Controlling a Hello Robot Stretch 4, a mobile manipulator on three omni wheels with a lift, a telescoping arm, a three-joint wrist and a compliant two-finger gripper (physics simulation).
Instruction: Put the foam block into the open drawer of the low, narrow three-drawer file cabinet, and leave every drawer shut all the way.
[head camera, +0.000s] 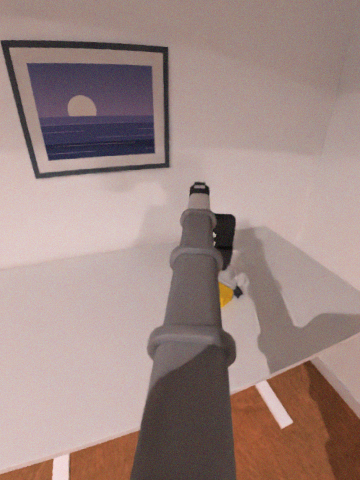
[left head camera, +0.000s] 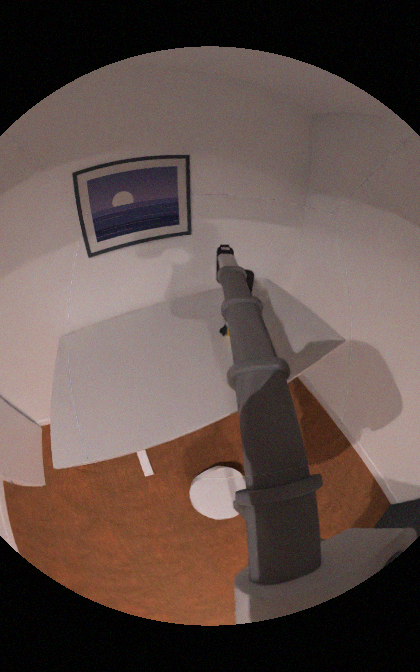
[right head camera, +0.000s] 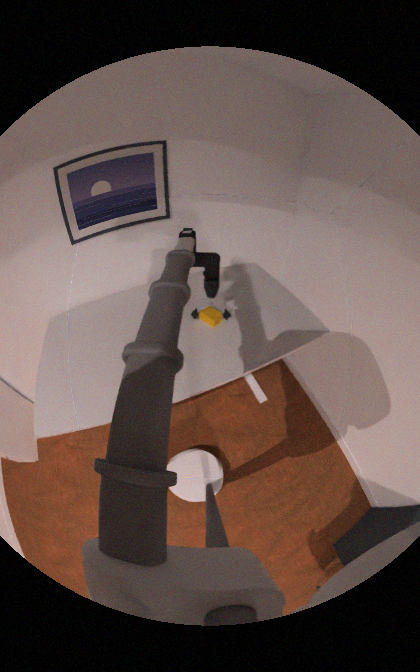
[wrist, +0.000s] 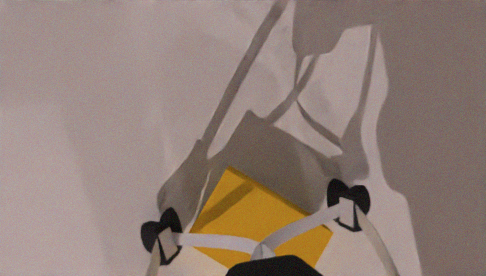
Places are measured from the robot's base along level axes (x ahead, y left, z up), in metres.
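Where they show: gripper, fingertip midpoint: (wrist: 255, 210).
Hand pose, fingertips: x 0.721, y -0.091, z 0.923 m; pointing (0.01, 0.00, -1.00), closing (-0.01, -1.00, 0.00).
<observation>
After its pixels a point has its place.
The yellow foam block (head camera: 225, 295) {x 0.677, y -0.112, z 0.968 m} (left head camera: 229, 336) (right head camera: 211, 317) (wrist: 250, 205) {x 0.736, y -0.087, z 0.968 m} lies on the white table (head camera: 75, 350) {x 0.444, y 0.338, z 0.923 m} (left head camera: 130, 380) (right head camera: 80, 370). My gripper (right head camera: 211, 314) (wrist: 255, 210) {x 0.721, y -0.091, z 0.923 m} is open, with one dark fingertip on each side of the block and a gap between each fingertip and the block. It is over the block; its exact height is hard to tell. In the head view the arm hides part of the block and one finger. In the left head view the arm hides most of the block. The file cabinet cannot be made out with certainty in these views.
A framed picture (head camera: 162, 110) {x 1.089, y 0.161, z 1.540 m} (left head camera: 189, 200) (right head camera: 163, 185) hangs on the wall behind the table. A white round object (left head camera: 215, 492) (right head camera: 192, 472) is on the wooden floor before the table. A dark blue-grey object (right head camera: 375, 530) shows partly at the lower right. A side wall stands right of the table.
</observation>
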